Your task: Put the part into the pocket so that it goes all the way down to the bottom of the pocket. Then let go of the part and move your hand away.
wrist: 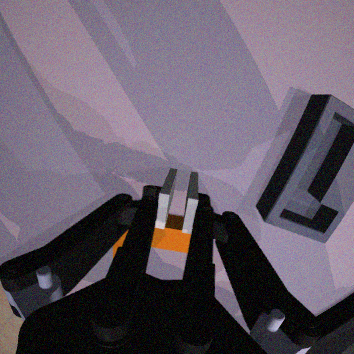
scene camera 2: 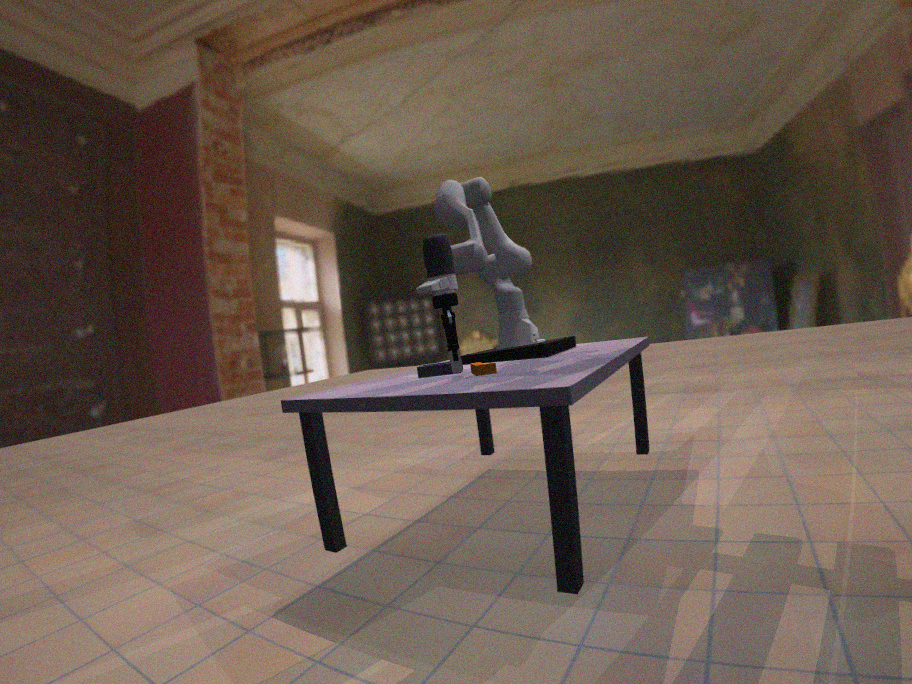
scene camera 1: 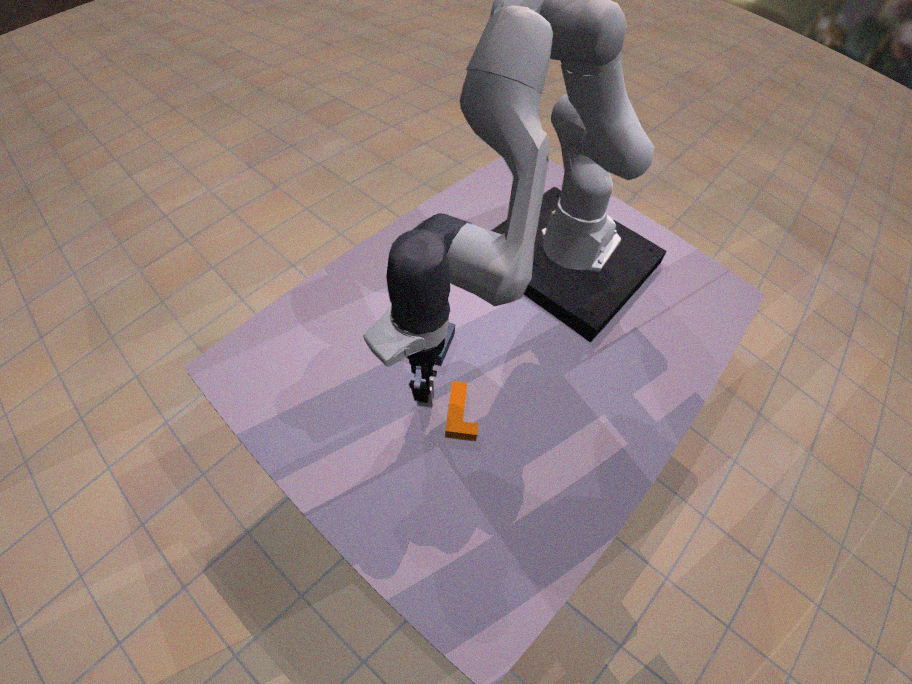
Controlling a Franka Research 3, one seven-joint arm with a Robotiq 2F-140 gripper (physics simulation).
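Observation:
The orange L-shaped part point(scene camera 1: 456, 412) point(scene camera 2: 483, 368) point(wrist: 171, 240) lies flat on the table, partly hidden behind the fingers in the wrist view. My gripper point(scene camera 1: 422, 397) point(scene camera 2: 456, 366) point(wrist: 181, 183) points down with its fingers drawn close together, a narrow gap between them and nothing held. It is beside the part's long side, left of it in scene camera 1. The grey block with the L-shaped pocket point(scene camera 1: 447, 344) point(scene camera 2: 433, 371) point(wrist: 304, 180) stands apart from the part, right of the fingers in the wrist view. Its pocket shows dark there; the gripper partly hides the block in scene camera 1.
The arm's black base plate point(scene camera 1: 591, 320) point(scene camera 2: 545, 348) is at the back of the purple table point(scene camera 1: 508, 625) point(scene camera 2: 427, 402). The block stands on the base side of the gripper in scene camera 1. The tiled floor lies beyond the table edges.

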